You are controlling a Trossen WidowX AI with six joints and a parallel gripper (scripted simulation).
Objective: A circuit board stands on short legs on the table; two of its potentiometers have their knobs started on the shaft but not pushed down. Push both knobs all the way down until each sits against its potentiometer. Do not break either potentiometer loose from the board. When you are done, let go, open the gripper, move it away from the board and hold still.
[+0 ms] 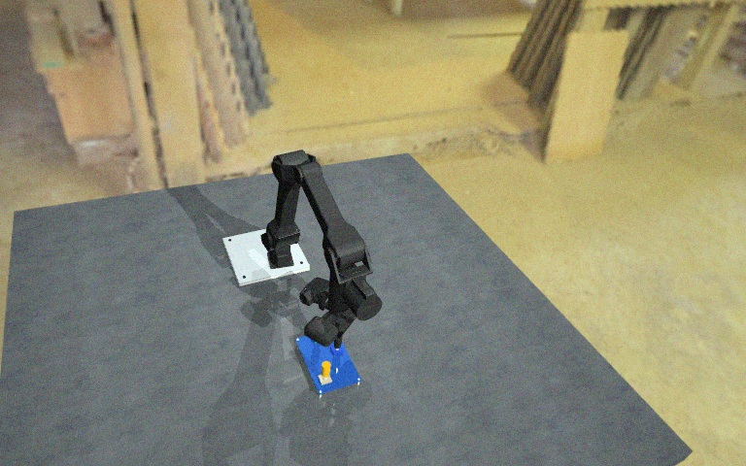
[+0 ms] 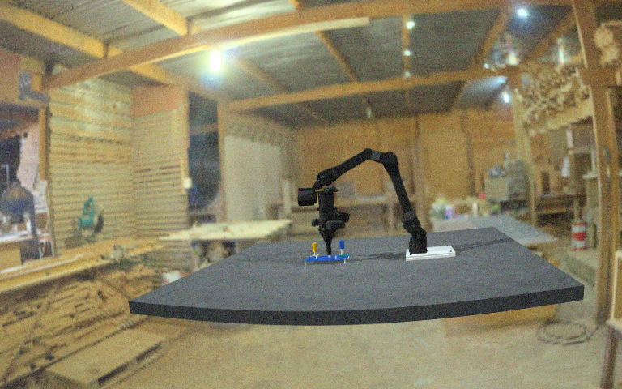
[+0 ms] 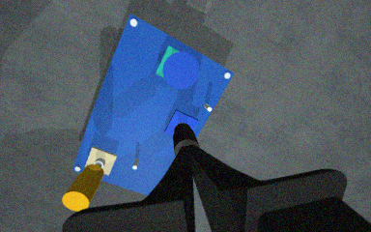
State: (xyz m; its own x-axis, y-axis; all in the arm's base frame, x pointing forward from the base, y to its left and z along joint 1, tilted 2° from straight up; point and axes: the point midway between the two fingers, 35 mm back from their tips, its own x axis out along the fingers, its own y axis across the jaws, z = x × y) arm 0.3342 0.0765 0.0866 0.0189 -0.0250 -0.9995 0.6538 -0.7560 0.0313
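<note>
Now: the black knob 20 mm below my gripper tip. Round my gripper tip: orange knob 70 mm ahead, 50 mm to the right, 10 mm below.
</note>
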